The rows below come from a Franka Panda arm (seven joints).
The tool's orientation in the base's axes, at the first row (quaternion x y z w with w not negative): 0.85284 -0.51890 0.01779 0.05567
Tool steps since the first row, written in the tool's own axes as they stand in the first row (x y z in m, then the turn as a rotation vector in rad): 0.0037 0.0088 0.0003 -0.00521 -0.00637 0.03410; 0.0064 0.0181 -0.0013 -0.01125 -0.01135 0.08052; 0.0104 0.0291 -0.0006 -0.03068 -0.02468 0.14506; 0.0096 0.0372 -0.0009 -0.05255 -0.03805 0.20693; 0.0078 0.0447 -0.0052 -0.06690 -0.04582 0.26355; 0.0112 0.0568 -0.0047 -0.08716 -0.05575 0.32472; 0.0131 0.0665 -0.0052 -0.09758 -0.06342 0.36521; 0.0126 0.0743 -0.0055 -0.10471 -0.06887 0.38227
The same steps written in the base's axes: -0.0061 -0.0073 0.0007 0.00231 0.00363 -0.03481; -0.0131 -0.0137 0.0032 0.00267 0.00597 -0.08183; -0.0210 -0.0224 0.0037 0.00377 0.02188 -0.14866; -0.0285 -0.0253 0.0046 0.00386 0.04026 -0.21306; -0.0359 -0.0266 0.0093 0.00258 0.05005 -0.27115; -0.0451 -0.0352 0.0100 0.00038 0.06552 -0.33445; -0.0528 -0.0413 0.0114 0.00127 0.07363 -0.37616; -0.0600 -0.0443 0.0123 0.00235 0.08047 -0.39415
